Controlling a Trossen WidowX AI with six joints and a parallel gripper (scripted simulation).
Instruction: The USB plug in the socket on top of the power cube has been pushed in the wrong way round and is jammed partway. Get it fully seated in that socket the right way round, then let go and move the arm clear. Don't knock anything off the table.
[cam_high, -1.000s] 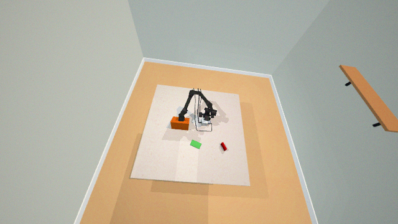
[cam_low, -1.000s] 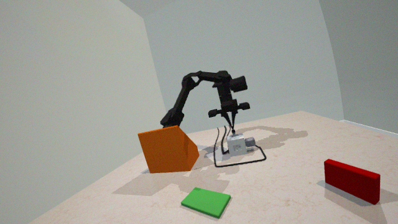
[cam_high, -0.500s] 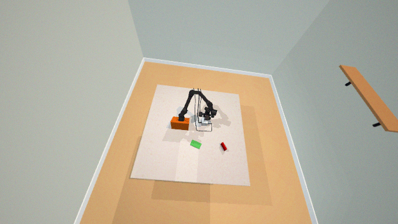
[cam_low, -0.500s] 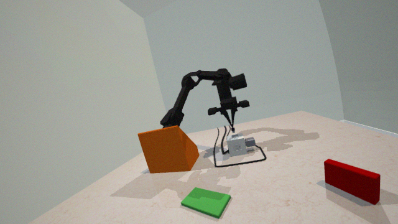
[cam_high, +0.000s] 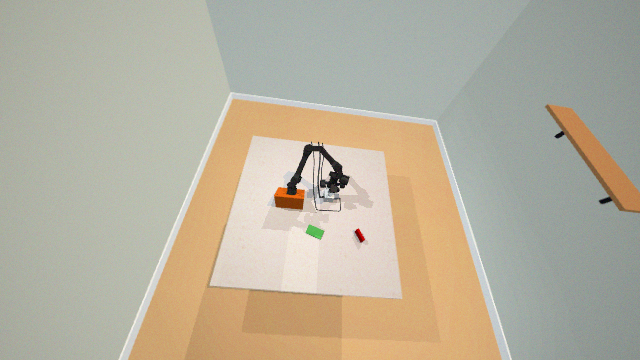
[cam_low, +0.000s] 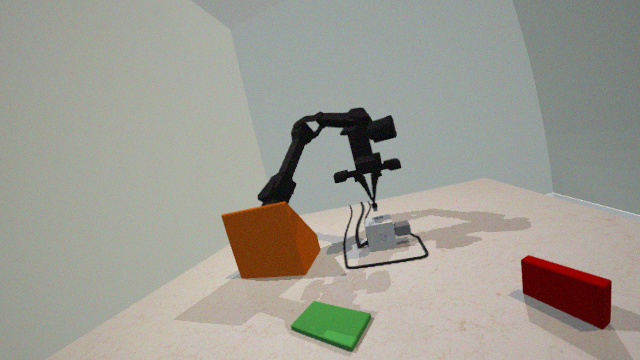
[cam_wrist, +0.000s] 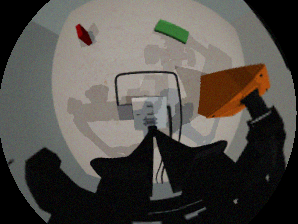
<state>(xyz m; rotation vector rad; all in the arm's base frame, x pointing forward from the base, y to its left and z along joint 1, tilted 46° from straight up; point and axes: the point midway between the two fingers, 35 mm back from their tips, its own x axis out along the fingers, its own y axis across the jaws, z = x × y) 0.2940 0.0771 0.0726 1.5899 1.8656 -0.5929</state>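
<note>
My gripper tip is 20 mm above the black USB plug. The rest, counted from my gripper tip: green flat tile 320 mm to the right, 130 mm below, 60 mm behind; red block 300 mm to the right, 280 mm ahead, 110 mm below.
</note>
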